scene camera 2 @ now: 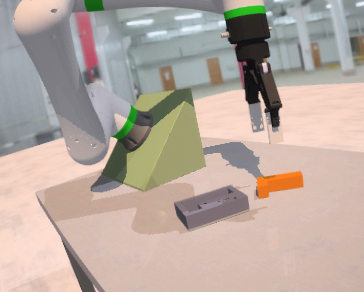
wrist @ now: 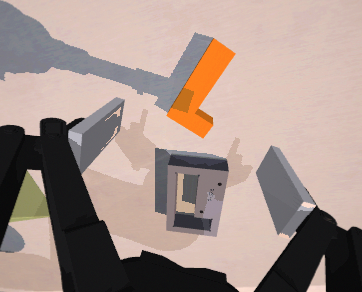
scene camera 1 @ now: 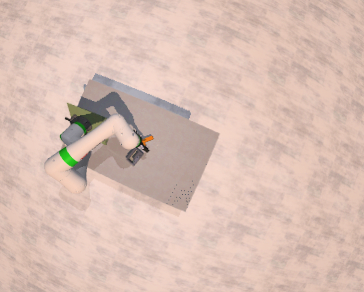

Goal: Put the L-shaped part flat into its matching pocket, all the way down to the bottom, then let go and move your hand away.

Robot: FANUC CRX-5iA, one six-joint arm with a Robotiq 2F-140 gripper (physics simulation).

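Where they show: gripper, fingertip midpoint: (scene camera 2: 266, 136) (wrist: 193, 138) (scene camera 1: 142, 141); arm's base, link origin: (scene camera 2: 139, 131) (scene camera 1: 84, 123).
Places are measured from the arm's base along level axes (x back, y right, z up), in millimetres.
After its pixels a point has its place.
Note:
The orange L-shaped part (scene camera 1: 147, 140) @[x -547, y -84, z -111 mm] (scene camera 2: 285, 182) @[x -558, y -87, z -122 mm] (wrist: 202, 77) @[x -546, y -99, z -110 mm] lies flat on the table, apart from the grey block. The grey block (scene camera 1: 130, 161) @[x -482, y 148, z -107 mm] (scene camera 2: 215, 219) @[x -539, y 115, z -132 mm] (wrist: 171, 210) @[x -457, y 102, z -104 mm] with the L-shaped pocket stands upright on the table beside the part; its pocket is empty. My gripper (scene camera 2: 266, 130) @[x -535, y -68, z -6 mm] (wrist: 193, 138) @[x -535, y -68, z -6 mm] is open and empty, high above the table. In the wrist view the block shows between the fingertips and the part shows beyond them. In the scene camera 1 view the arm's wrist hides much of the gripper.
A green wedge-shaped block (scene camera 1: 73, 110) @[x 99, y -65, z 74 mm] (scene camera 2: 175, 145) @[x -193, y -21, z -40 mm] (wrist: 30, 202) @[x -196, y 56, z -108 mm] stands on the table (scene camera 1: 175, 160) @[x -843, y -22, z -140 mm] (scene camera 2: 150, 260) @[x -559, y 282, z -140 mm] beside the arm's base. A grey strip (scene camera 1: 145, 96) runs along one table edge.

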